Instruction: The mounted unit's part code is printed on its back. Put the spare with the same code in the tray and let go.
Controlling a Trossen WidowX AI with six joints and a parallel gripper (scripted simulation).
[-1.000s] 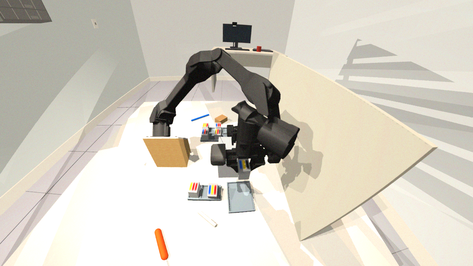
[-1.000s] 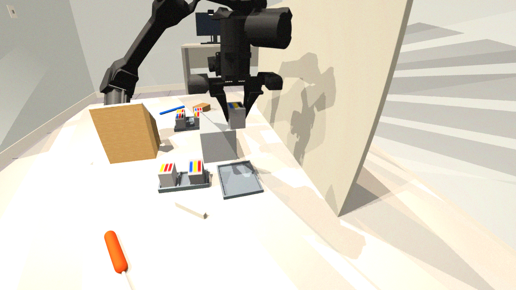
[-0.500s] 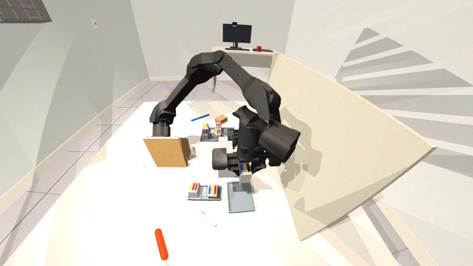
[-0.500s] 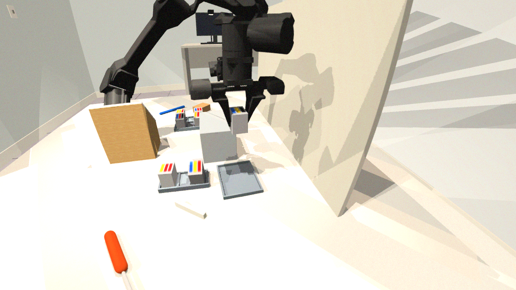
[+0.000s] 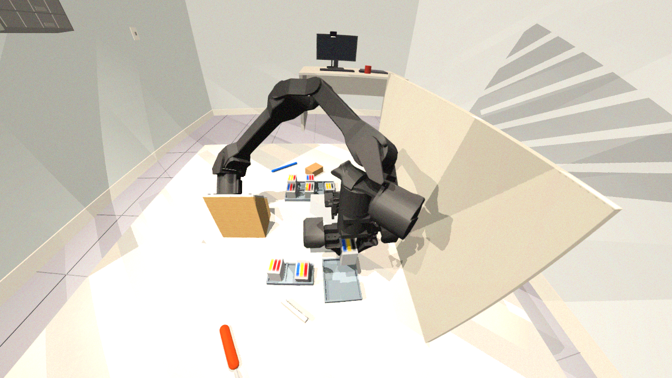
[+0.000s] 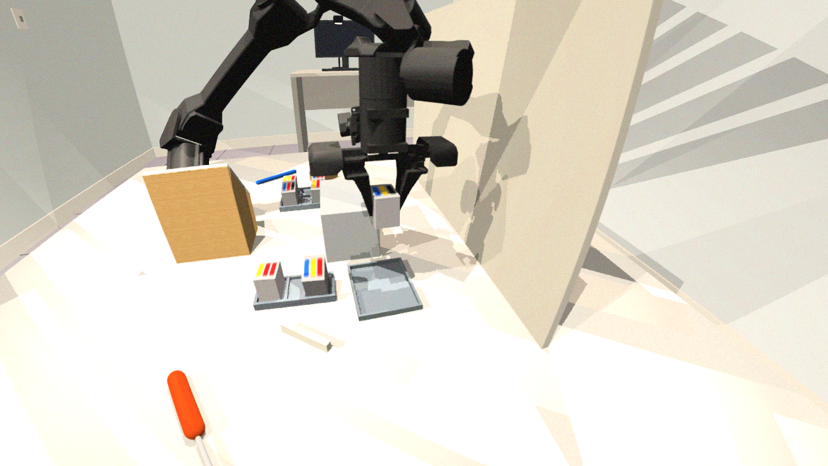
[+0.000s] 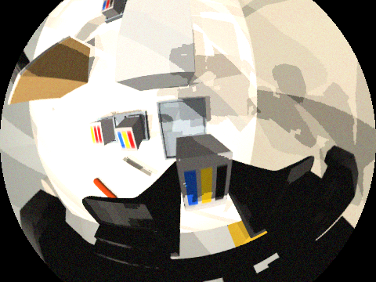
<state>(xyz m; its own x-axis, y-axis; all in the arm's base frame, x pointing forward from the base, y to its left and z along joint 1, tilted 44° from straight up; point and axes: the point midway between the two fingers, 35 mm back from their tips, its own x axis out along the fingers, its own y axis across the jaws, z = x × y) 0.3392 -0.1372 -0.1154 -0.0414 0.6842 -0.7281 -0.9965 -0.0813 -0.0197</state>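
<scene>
Now: gripper tip 14 cm above the grey tray. From my gripper tip the other things lie so: rack 14 cm behind, 2 cm to the left, 13 cm below; then grey spare block 2 cm above; then white cable tie bundle 13 cm behind, 9 cm to the right, 13 cm below.
</scene>
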